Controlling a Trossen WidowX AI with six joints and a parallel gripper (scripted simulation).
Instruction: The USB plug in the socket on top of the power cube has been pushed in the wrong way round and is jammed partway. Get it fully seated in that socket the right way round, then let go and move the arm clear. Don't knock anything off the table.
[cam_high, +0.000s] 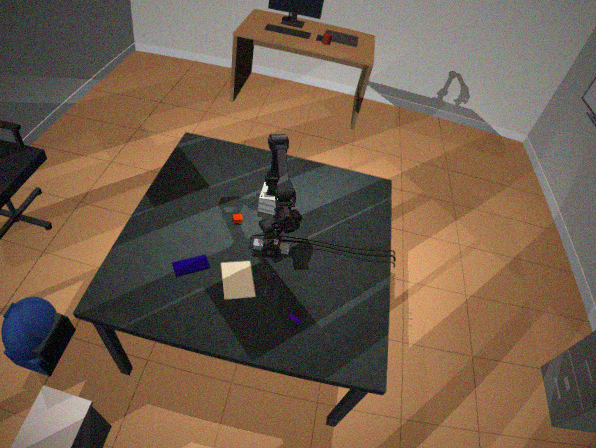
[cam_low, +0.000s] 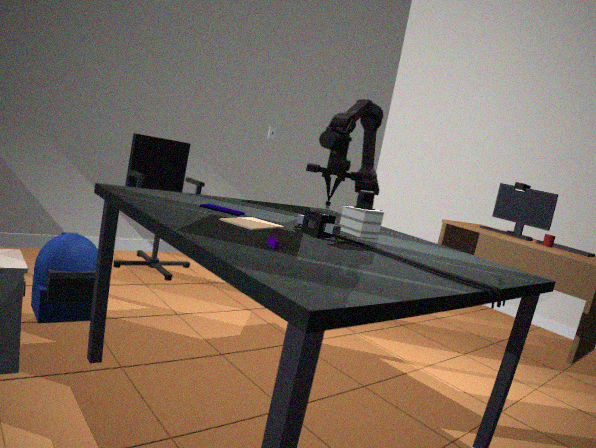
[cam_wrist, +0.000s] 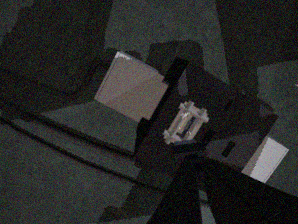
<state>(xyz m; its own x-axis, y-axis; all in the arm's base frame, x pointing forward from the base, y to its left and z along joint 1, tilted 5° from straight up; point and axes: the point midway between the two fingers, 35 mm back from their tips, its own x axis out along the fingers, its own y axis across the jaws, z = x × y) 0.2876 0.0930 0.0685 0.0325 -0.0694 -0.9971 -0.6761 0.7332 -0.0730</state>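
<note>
The USB plug lies 20 mm below my gripper tip. Round my gripper tip: beige sheet 200 mm ahead, 130 mm below, 120 mm to the right; then small purple piece 320 mm ahead, 160 mm to the left, 130 mm below; then orange cube 230 mm to the right, 130 mm behind, 120 mm below.
</note>
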